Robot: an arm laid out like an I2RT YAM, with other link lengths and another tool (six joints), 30 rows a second.
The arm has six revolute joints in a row. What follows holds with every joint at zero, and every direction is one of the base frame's.
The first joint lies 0.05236 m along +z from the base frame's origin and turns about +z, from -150 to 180 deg.
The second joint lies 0.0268 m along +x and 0.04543 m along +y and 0.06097 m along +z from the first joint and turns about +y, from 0 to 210 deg.
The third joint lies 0.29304 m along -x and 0.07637 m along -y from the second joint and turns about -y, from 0 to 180 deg.
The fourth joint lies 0.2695 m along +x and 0.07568 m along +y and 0.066 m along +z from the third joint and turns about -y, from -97 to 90 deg.
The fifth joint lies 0.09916 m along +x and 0.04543 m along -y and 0.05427 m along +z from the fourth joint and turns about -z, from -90 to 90 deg.
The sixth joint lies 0.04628 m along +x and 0.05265 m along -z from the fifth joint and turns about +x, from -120 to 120 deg.
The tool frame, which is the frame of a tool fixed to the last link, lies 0.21 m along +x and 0.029 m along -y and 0.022 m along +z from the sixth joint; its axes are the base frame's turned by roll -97.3, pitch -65 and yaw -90 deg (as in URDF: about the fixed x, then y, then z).
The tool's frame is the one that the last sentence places.
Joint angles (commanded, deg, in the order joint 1, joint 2, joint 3, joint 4, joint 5, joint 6), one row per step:
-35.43 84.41 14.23 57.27 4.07 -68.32
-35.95 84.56 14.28 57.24 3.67 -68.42
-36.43 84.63 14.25 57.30 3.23 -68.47
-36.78 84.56 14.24 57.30 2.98 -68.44
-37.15 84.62 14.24 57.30 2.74 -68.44
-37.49 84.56 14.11 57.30 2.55 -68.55
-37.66 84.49 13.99 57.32 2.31 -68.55
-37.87 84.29 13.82 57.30 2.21 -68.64
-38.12 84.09 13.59 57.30 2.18 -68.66
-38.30 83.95 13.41 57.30 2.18 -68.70
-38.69 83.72 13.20 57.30 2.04 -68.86
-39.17 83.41 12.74 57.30 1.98 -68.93
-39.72 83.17 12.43 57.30 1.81 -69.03
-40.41 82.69 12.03 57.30 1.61 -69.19
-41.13 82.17 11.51 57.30 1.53 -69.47
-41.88 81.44 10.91 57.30 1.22 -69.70
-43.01 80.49 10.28 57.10 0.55 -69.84
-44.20 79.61 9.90 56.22 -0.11 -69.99
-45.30 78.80 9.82 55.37 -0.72 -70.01
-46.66 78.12 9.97 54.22 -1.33 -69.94
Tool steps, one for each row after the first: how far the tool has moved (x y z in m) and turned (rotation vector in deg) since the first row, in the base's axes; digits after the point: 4 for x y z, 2 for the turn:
-0.0014 -0.0024 -0.0010 0.07 0.12 -0.11
-0.0028 -0.0041 -0.0015 0.14 0.12 -0.15
-0.0041 -0.0057 -0.0010 0.17 0.02 -0.26
-0.0054 -0.0074 -0.0015 0.25 0.03 -0.40
-0.0072 -0.0087 -0.0022 0.25 0.13 -0.53
-0.0079 -0.0087 -0.0026 0.31 0.12 -0.46
-0.0094 -0.0092 -0.0025 0.25 0.16 -0.56
-0.0116 -0.0101 -0.0029 0.26 0.19 -0.77
-0.0133 -0.0108 -0.0033 0.26 0.25 -0.94
-0.0158 -0.0122 -0.0033 0.15 0.31 -1.16
-0.0200 -0.0138 -0.0048 0.20 0.46 -1.57
-0.0237 -0.0158 -0.0056 0.21 0.56 -1.93
-0.0285 -0.0183 -0.0052 0.08 0.57 -2.39
-0.0342 -0.0209 -0.0056 -0.11 0.73 -2.97
-0.0397 -0.0226 -0.0051 -0.31 0.74 -3.36
-0.0466 -0.0251 -0.0042 -0.37 0.64 -3.81
-0.0534 -0.0284 -0.0060 -0.11 0.92 -4.32
-0.0588 -0.0322 -0.0055 0.07 0.92 -4.82
-0.0653 -0.0382 -0.0058 0.45 1.01 -5.60

